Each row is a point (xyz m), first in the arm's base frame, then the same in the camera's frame.
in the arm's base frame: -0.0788 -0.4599 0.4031
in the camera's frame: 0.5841 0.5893 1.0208
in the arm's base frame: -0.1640 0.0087 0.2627
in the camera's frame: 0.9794 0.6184 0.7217
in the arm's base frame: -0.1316 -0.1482 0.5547
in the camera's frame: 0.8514 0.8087 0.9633
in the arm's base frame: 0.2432 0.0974 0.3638
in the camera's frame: 1.2227 0.5076 1.0570
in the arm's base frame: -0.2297 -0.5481 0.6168
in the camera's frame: 0.4460 0.8256 1.0569
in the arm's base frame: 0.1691 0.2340 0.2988
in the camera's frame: 1.3182 0.5221 0.9190
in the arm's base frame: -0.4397 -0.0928 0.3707
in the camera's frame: 0.7786 0.8301 0.6082
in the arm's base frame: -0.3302 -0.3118 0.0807
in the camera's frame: 0.6172 0.4867 0.5996
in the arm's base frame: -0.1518 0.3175 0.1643
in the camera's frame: 1.2668 0.5970 0.5729
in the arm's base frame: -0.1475 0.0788 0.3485
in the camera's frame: 1.0513 0.6955 0.7595
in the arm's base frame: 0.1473 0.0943 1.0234
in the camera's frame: 1.1898 1.1012 1.3586
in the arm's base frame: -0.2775 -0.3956 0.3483
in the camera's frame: 0.5641 0.6619 0.8184
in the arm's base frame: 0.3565 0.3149 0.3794
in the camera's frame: 1.4674 0.5077 1.0793
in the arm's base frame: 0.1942 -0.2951 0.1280
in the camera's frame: 0.8399 0.2548 1.0168
